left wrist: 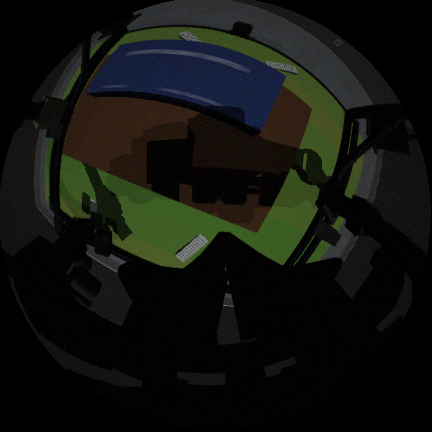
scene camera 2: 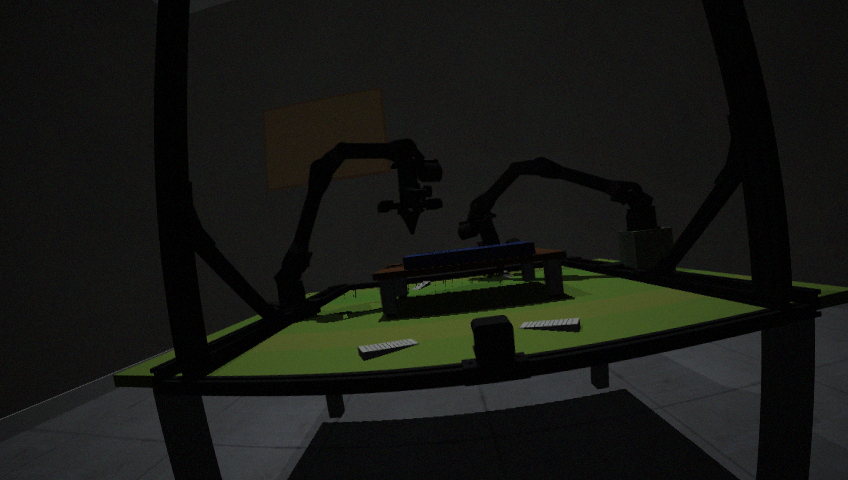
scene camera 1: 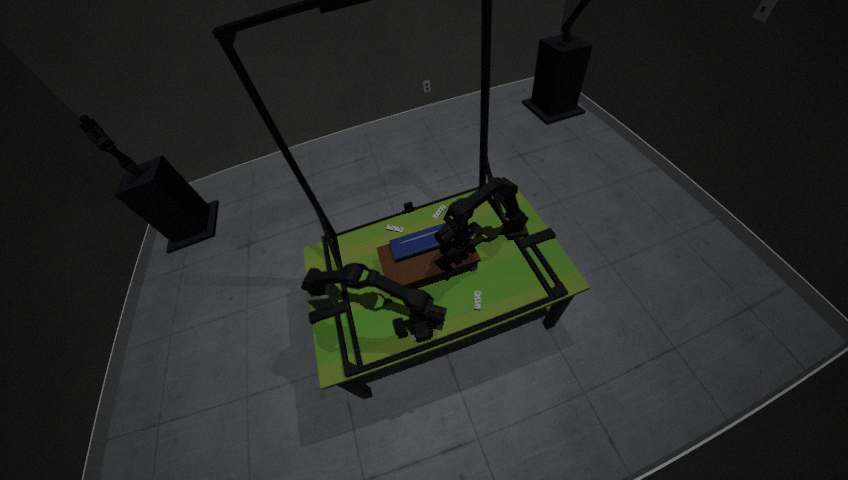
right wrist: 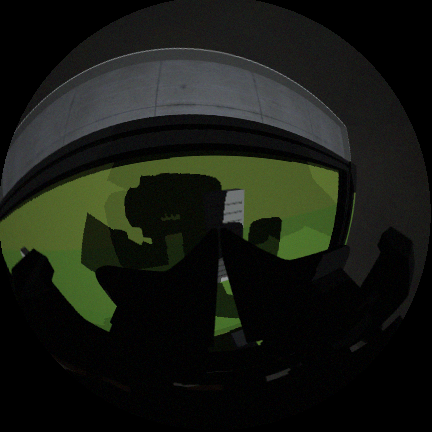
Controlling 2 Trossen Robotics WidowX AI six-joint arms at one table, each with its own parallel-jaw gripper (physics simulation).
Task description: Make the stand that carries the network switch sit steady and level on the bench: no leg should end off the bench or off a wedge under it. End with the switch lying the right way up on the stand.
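Frame: origin at the left arm's base, x right, y up, z back, level; centimetres.
Where they show: left gripper, between the fingertips: (left wrist: 223, 236) (scene camera 2: 412, 234) (scene camera 1: 463, 251); right gripper, between the fingertips: (left wrist: 93, 220) (scene camera 2: 502, 272) (right wrist: 217, 233); left arm's base, origin of its link: (left wrist: 336, 203) (scene camera 2: 292, 304) (scene camera 1: 515, 226); right arm's base, origin of its link: (scene camera 2: 643, 229) (scene camera 1: 318, 289).
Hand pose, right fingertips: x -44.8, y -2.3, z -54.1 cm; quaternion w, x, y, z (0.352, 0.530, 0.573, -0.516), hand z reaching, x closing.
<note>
Each offset is from my right fingertips to the top centre of the thing. "pt": to the spot under its first point. Level surfaces: height alone.
The brown stand (scene camera 1: 410, 271) (scene camera 2: 382, 274) (left wrist: 115, 132) stands on grey legs; its board slopes up to the right in scene camera 2. The blue switch {dx +38.1, dy +11.9, dz +7.7 cm} (scene camera 1: 411, 245) (scene camera 2: 470, 255) (left wrist: 185, 70) lies flat on it, near its back edge in scene camera 1. One white ribbed wedge {dx +1.1, dy +0.2, dz -1.1 cm} (right wrist: 233, 207) is beneath my right gripper (right wrist: 220, 229), which is shut, its tips together over the wedge. My left gripper (scene camera 2: 412, 233) (left wrist: 223, 236) is shut and empty above the stand. Other wedges are a back-left one {dx +57.6, dy +0.2, dz -6.4 cm} (scene camera 1: 394, 228) (scene camera 2: 550, 324), a back-right one {dx +64.4, dy +0.2, dz +18.1 cm} (scene camera 1: 439, 211) (scene camera 2: 387, 348) and a front one {dx +10.7, dy +0.2, dz +28.2 cm} (scene camera 1: 477, 300) (left wrist: 192, 247).
The green bench {dy -1.0 cm} (scene camera 1: 523, 267) (scene camera 2: 321, 356) carries a black frame, whose uprights (scene camera 1: 484, 107) (scene camera 2: 172, 178) rise at the back in scene camera 1. A small black block {pt dx +67.8, dy +3.8, dz +1.7 cm} (scene camera 1: 407, 206) (scene camera 2: 492, 339) sits at that back edge. The frame's front rail runs close beside the right gripper.
</note>
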